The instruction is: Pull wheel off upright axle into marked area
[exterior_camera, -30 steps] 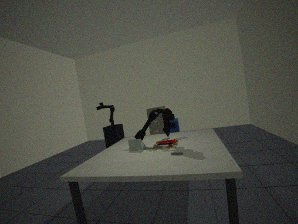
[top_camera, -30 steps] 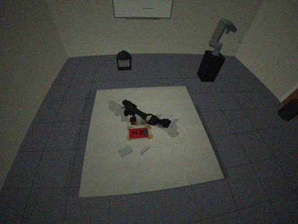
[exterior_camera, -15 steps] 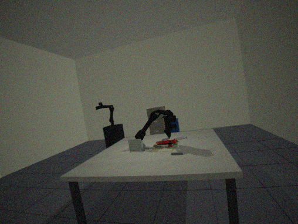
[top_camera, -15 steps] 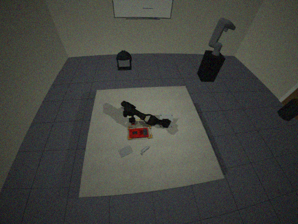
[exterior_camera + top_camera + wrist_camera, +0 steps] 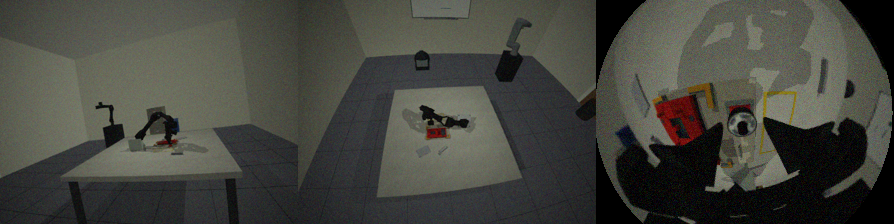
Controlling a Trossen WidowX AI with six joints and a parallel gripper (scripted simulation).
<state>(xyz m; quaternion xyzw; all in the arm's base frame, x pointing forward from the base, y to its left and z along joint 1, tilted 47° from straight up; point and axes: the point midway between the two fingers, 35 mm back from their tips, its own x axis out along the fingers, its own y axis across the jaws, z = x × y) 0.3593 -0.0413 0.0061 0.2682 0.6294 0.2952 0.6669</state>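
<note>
Right now the grey wheel is right at my gripper tip. Also, from my gripper tip: thin grey piece 100 mm ahead, 230 mm to the right, 30 mm below; then upright axle right at my gripper tip.
</note>
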